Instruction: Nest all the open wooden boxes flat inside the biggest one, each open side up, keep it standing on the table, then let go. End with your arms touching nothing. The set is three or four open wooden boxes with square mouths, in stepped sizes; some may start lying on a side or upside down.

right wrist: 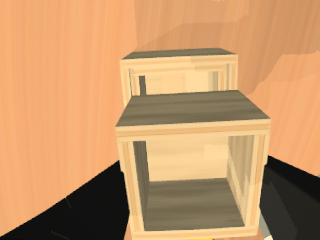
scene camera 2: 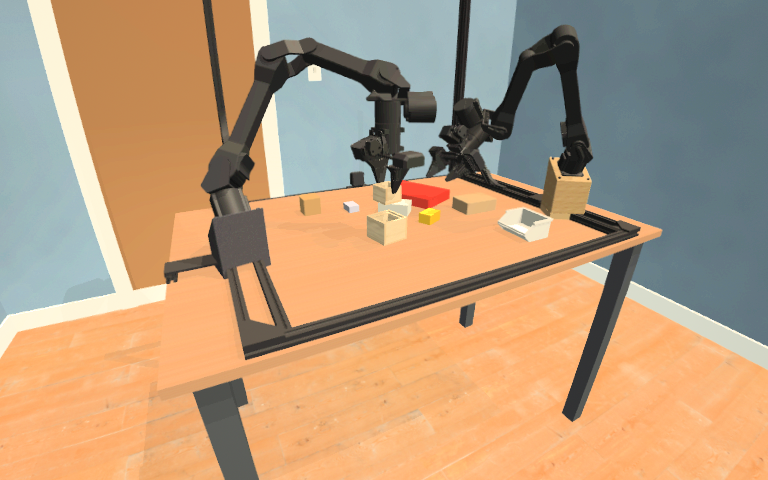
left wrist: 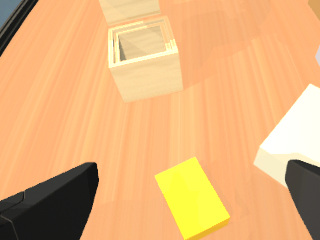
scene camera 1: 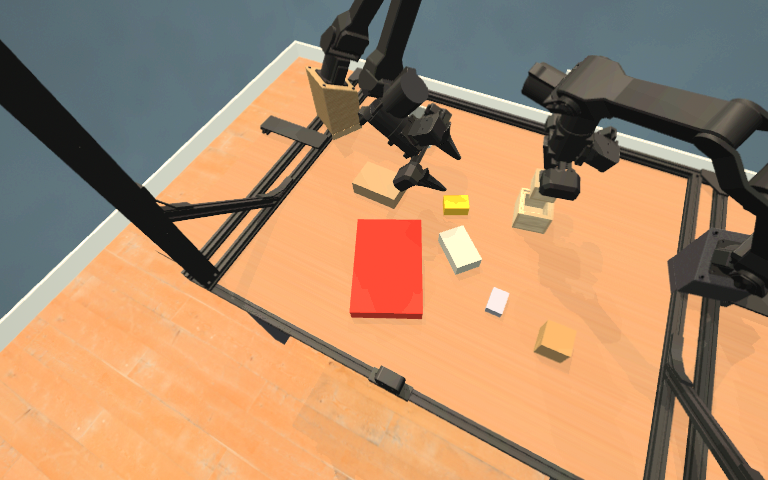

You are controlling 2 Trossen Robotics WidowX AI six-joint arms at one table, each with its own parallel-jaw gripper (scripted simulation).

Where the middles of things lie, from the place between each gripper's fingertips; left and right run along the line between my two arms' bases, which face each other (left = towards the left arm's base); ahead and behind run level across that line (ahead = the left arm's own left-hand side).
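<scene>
Counting from my left hand, the middle-sized wooden box (right wrist: pixel 202 79) is 200 mm to the right, 80 mm ahead and 120 mm below. The red slab (scene camera 1: pixel 387 276) is 120 mm lower than that hand and 200 mm behind it, while the smallest wooden box (right wrist: pixel 190 158) is 80 mm ahead of it, 200 mm to the right of it and 30 mm below it. And the cream block (scene camera 1: pixel 462 255)? It is 90 mm behind my left hand, 110 mm to the right of it and 120 mm below it.
The biggest wooden box (scene camera 2: pixel 390 232) is 14 cm below my right hand. So is the cream block 14 cm below that hand, though it is also 17 cm behind it and 9 cm to the left of it. The smallest wooden box is 5 cm below my right hand, and my right gripper (scene camera 1: pixel 546 184) itself is 13 cm above the middle-sized wooden box.
</scene>
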